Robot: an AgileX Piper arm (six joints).
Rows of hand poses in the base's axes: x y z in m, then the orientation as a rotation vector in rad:
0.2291, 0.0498, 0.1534, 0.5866, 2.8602, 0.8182
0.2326, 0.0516, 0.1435, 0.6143, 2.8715, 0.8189
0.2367, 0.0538, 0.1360, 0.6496, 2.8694, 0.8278
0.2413, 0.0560, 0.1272, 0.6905, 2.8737, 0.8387
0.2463, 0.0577, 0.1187, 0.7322, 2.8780, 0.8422
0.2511, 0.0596, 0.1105, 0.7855, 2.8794, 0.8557
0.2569, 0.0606, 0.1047, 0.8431, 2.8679, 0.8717
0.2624, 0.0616, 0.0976, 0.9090, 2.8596, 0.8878
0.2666, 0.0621, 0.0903, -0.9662, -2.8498, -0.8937
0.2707, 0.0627, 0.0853, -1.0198, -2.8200, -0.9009
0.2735, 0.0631, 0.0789, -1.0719, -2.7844, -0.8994
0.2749, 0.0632, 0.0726, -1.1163, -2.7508, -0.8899
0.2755, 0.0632, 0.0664, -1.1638, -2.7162, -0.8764
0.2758, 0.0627, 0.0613, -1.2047, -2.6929, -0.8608
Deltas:
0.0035, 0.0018, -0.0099, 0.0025, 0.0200, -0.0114
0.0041, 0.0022, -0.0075, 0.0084, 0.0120, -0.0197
0.0046, 0.0022, -0.0088, 0.0103, 0.0204, -0.0199
0.0050, 0.0017, -0.0085, 0.0055, 0.0203, -0.0206
0.0048, 0.0019, -0.0082, 0.0130, 0.0239, -0.0267
0.0058, 0.0010, -0.0058, 0.0145, 0.0156, -0.0336
0.0055, 0.0010, -0.0071, 0.0157, 0.0230, -0.0358
0.0042, 0.0005, -0.0073, 0.0098, 0.0228, -0.0309
0.0041, 0.0006, -0.0050, 0.0120, 0.0155, -0.0347
0.0028, 0.0004, -0.0064, 0.0104, 0.0235, -0.0333
0.0014, 0.0001, -0.0063, 0.0062, 0.0257, -0.0281
0.0006, 0.0000, -0.0062, 0.0040, 0.0273, -0.0304
0.0003, -0.0005, -0.0051, -0.0020, 0.0197, -0.0263

